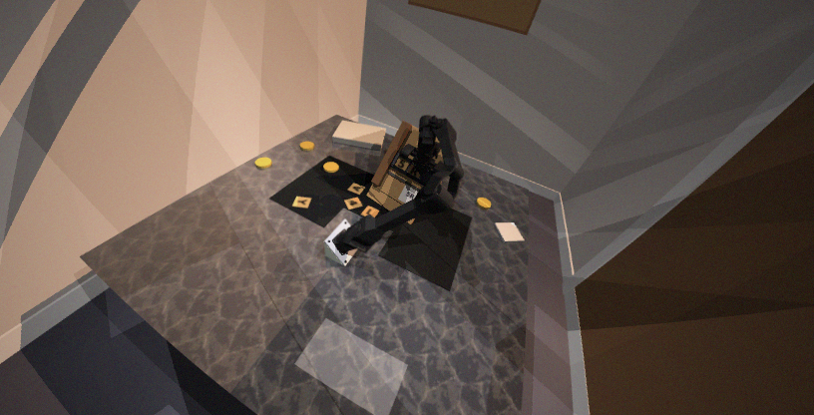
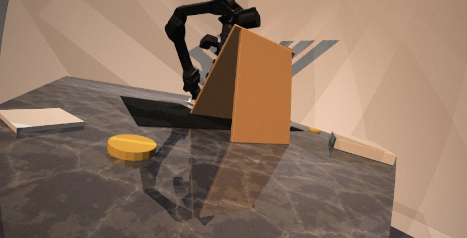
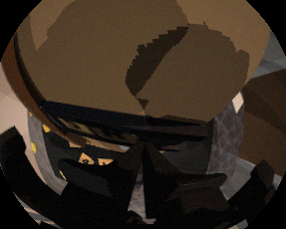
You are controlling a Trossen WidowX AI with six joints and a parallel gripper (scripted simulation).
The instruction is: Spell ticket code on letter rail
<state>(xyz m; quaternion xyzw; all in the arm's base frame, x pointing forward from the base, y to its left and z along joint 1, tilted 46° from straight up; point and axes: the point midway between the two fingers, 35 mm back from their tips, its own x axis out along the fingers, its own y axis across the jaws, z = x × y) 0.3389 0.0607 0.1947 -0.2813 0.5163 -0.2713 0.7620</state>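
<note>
The white ticket is 50 mm behind my gripper tip, 10 mm to the left of it and 80 mm below it. The rest, counted from my gripper tip: black mat (160 mm behind, 110 mm to the left, 170 mm below); then pale flat box (310 mm ahead, 510 mm to the left, 150 mm below); then pale card (110 mm ahead, 430 mm to the right, 170 mm below).
</note>
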